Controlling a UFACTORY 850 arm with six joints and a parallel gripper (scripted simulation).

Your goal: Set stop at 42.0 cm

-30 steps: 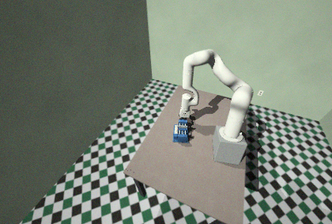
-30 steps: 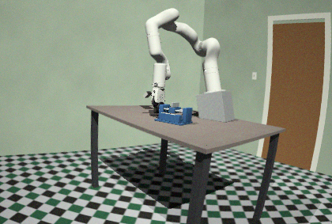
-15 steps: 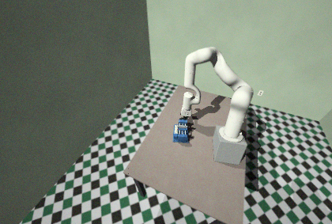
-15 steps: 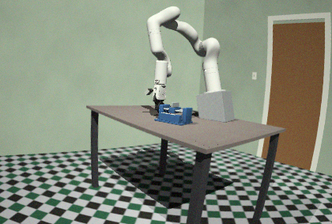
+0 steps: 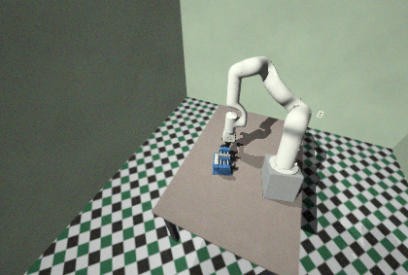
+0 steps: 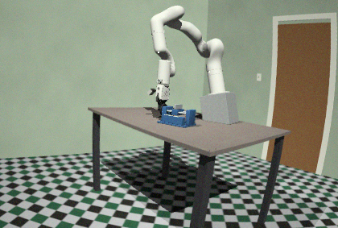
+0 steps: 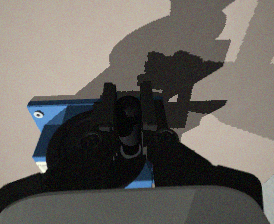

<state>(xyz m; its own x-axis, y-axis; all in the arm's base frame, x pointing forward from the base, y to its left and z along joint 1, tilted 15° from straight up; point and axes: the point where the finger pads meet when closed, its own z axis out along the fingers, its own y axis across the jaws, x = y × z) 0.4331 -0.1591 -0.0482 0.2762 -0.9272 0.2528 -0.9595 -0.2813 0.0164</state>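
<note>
My hand is 15 cm to the right of the stop block and 1 cm below it.
</note>
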